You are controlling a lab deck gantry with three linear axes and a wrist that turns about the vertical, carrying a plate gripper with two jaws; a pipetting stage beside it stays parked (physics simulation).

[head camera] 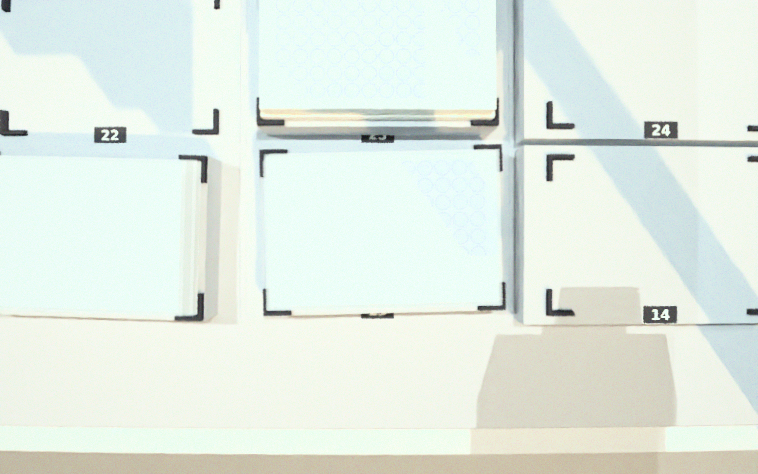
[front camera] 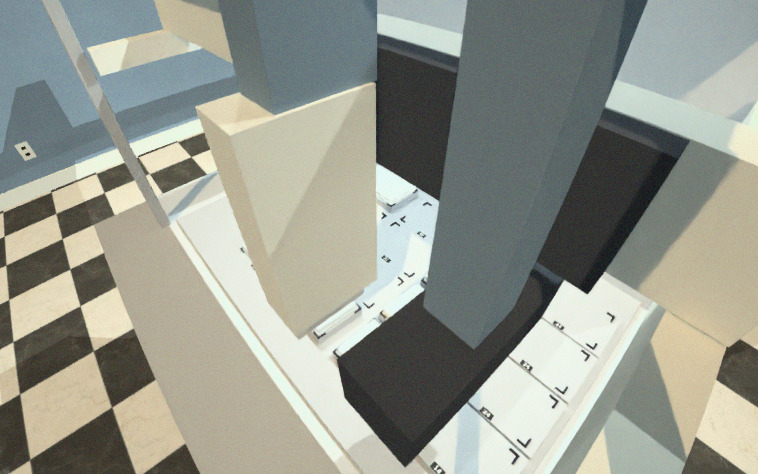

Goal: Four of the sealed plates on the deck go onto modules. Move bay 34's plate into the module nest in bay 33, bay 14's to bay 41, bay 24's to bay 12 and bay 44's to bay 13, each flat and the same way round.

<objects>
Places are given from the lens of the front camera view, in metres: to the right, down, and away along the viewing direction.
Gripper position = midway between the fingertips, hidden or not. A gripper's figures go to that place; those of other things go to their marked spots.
gripper (front camera: 431, 414): 0.06, 0.19, 0.36
sealed plate (front camera: 390, 188): 0.03, -0.12, 0.84
</objects>
